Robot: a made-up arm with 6 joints. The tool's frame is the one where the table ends. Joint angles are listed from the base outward.
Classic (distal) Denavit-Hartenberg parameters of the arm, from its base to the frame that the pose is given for. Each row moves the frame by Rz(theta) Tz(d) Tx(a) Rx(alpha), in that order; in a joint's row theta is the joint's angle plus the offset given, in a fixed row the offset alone. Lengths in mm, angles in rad.
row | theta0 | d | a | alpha
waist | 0 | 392 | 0 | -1.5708
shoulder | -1.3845 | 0 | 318.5 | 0
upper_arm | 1.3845 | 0 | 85 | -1.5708
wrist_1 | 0 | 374 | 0 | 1.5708
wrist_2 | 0 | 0 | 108 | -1.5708
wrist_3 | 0 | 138 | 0 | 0
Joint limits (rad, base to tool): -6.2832..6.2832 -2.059..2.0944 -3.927..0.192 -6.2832..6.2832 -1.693..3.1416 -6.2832..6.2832
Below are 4 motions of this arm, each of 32 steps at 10 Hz.
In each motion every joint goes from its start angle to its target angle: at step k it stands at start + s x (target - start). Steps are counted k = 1, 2, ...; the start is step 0. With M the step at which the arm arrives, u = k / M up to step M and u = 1 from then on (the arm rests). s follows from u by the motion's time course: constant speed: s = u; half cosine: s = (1 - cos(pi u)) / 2; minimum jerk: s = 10 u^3 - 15 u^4 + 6 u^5.
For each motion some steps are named. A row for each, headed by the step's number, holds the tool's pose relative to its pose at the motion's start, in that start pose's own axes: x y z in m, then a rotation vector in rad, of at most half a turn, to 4 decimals.
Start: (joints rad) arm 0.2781 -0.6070 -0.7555 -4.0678 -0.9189 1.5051
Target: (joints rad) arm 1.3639 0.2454 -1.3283 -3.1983 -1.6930 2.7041
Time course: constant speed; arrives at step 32
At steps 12, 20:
12: 0.0996 0.1149 -0.0609 0.1447 0.3435 0.2382
20: 0.1807 0.1603 -0.1365 0.3552 0.4553 0.2902

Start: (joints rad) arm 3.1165 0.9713 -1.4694 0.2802 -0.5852 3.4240
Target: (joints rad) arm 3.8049 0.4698 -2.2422 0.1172 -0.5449 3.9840
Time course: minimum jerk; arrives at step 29
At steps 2, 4, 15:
2: -0.0012 0.0024 -0.0004 -0.0037 -0.0023 0.0009
4: -0.0083 0.0170 -0.0032 -0.0265 -0.0162 0.0062
15: -0.1734 0.3851 -0.2384 -0.7290 -0.2902 0.2358

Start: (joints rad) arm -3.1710 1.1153 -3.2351 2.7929 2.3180 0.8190
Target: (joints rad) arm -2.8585 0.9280 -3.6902 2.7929 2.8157 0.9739
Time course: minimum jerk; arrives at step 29
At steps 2, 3, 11, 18, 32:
2: 0.0002 0.0000 0.0012 -0.0023 -0.0027 0.0002
3: 0.0005 0.0000 0.0038 -0.0073 -0.0086 0.0006
11: 0.0033 0.0051 0.1096 -0.2233 -0.2529 0.0079
18: -0.0323 0.0303 0.2498 -0.5866 -0.6114 -0.0287
32: -0.0721 0.0540 0.3163 -0.8353 -0.8152 -0.0893

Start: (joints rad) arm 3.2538 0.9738 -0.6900 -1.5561 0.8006 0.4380
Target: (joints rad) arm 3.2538 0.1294 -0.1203 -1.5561 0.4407 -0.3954
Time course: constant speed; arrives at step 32
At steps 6, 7, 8, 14, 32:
6: -0.0216 0.0023 -0.0362 -0.0107 0.0770 -0.1204
7: -0.0252 0.0021 -0.0419 -0.0139 0.0897 -0.1407
8: -0.0288 0.0017 -0.0477 -0.0175 0.1024 -0.1611
14: -0.0501 -0.0040 -0.0802 -0.0473 0.1772 -0.2841
32: -0.1040 -0.0506 -0.1560 -0.2207 0.3728 -0.6600

